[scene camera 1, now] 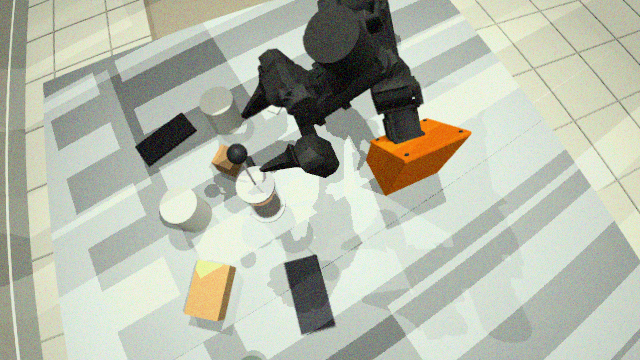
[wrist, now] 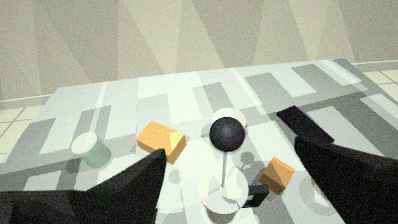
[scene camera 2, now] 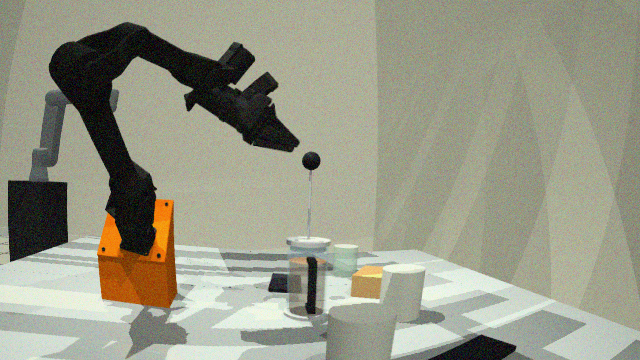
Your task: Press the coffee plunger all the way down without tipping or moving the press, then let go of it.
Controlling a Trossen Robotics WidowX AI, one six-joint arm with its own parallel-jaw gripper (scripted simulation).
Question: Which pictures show the tan box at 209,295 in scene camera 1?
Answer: Scene camera 1, the wrist view and scene camera 2: all of them.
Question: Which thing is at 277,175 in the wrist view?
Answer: A small tan cube.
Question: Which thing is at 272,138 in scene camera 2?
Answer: The gripper.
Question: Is the gripper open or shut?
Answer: Open.
